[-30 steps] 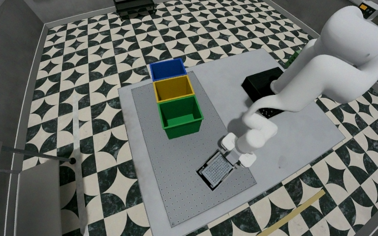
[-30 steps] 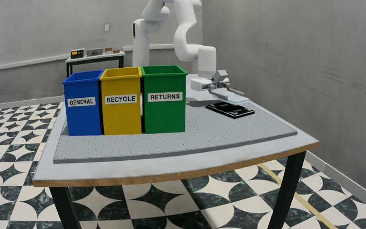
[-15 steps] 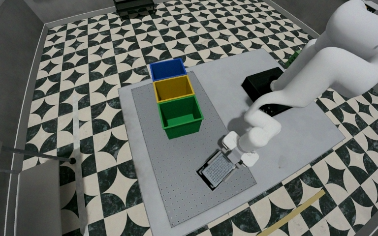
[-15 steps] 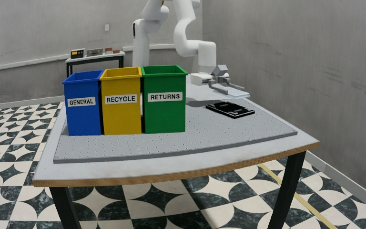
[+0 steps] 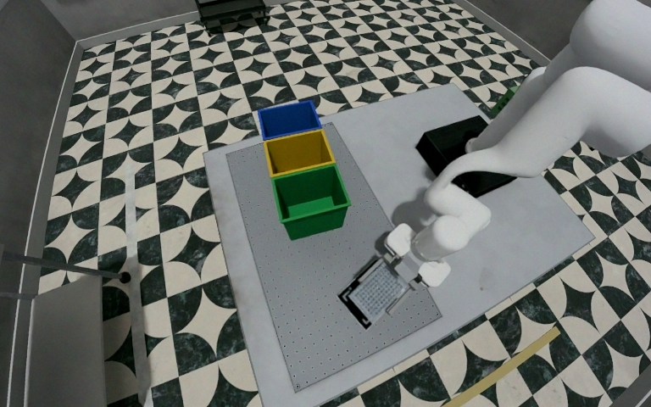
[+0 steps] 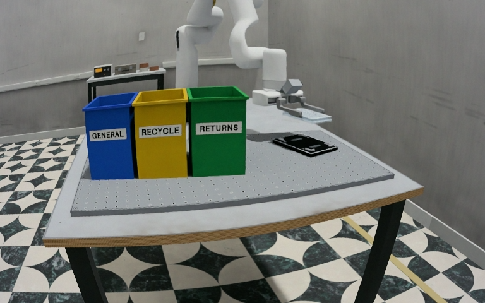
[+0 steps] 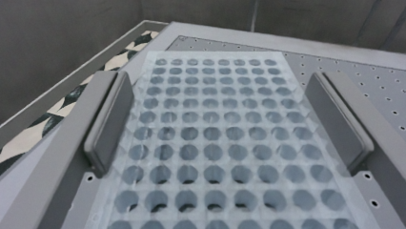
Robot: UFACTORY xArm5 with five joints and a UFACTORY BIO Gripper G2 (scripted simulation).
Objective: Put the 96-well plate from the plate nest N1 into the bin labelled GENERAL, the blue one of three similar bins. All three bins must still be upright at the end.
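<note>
Right now the black plate nest N1 is 100 mm below my hand. Round my hand: yellow recycle bin (60 mm ahead, 420 mm to the right, 20 mm below); then green returns bin (80 mm ahead, 280 mm to the right, 20 mm below); then clear 96-well plate (10 mm below).
</note>
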